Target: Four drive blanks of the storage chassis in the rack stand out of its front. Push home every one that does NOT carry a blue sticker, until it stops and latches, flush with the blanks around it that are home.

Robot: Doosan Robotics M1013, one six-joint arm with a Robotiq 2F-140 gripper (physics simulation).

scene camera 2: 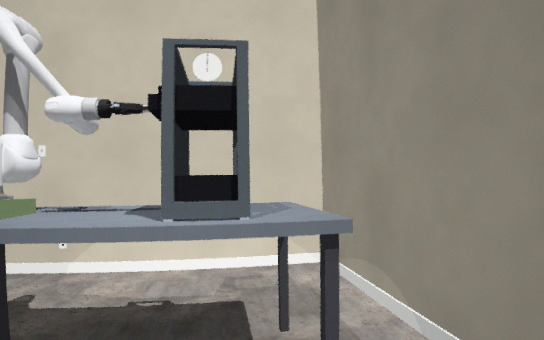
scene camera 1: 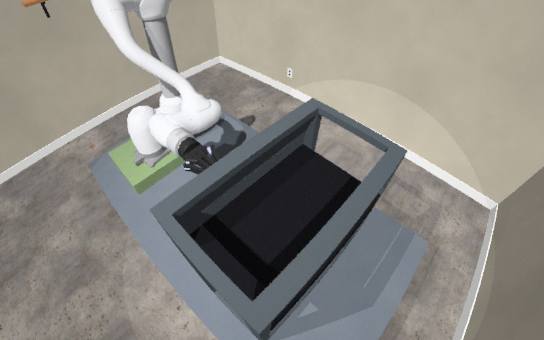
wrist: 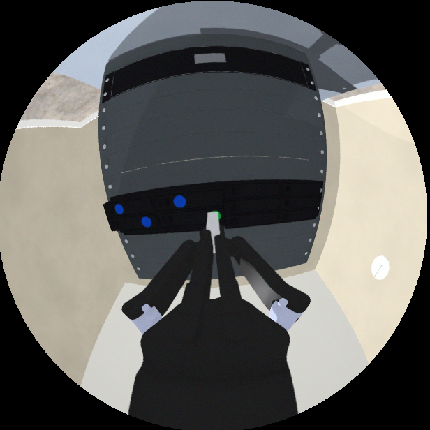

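Pixels of known places: arm's base, link origin: (scene camera 1: 154,152).
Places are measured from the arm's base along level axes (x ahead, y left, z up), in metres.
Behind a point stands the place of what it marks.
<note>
The black storage chassis (scene camera 1: 295,200) @[x 0.890, y -0.079, z 0.398 m] (scene camera 2: 206,100) @[x 0.863, y -0.343, z 0.345 m] (wrist: 255,204) sits in the grey rack (scene camera 1: 200,254) @[x 0.852, y -0.353, z 0.553 m] (scene camera 2: 168,150) @[x 0.737, y -0.352, z 0.169 m]. Parts of its front stand out of the rack on the arm's side. In the wrist view, blue stickers (wrist: 119,209) (wrist: 146,221) (wrist: 179,201) show on the left half of its front. A green sticker (wrist: 217,215) near the middle is partly covered by the fingertips. My gripper (scene camera 2: 146,108) (wrist: 213,219) is shut and empty, its tips at or very near the chassis front. Contact and how far each dark blank stands out cannot be told.
A second black unit (scene camera 2: 206,188) @[x 0.862, y -0.338, z 0.041 m] (wrist: 160,74) sits low in the rack, with grey panels (wrist: 215,125) between it and the chassis. The rack stands on a blue-grey table (scene camera 1: 400,250) @[x 1.320, y 0.230, z -0.064 m] (scene camera 2: 310,226) @[x 1.161, y -0.525, z -0.082 m]. The arm's base is on a green block (scene camera 1: 125,167) @[x -0.047, y -0.170, z 0.003 m] (scene camera 2: 17,207) @[x 0.139, y -0.003, z -0.029 m].
</note>
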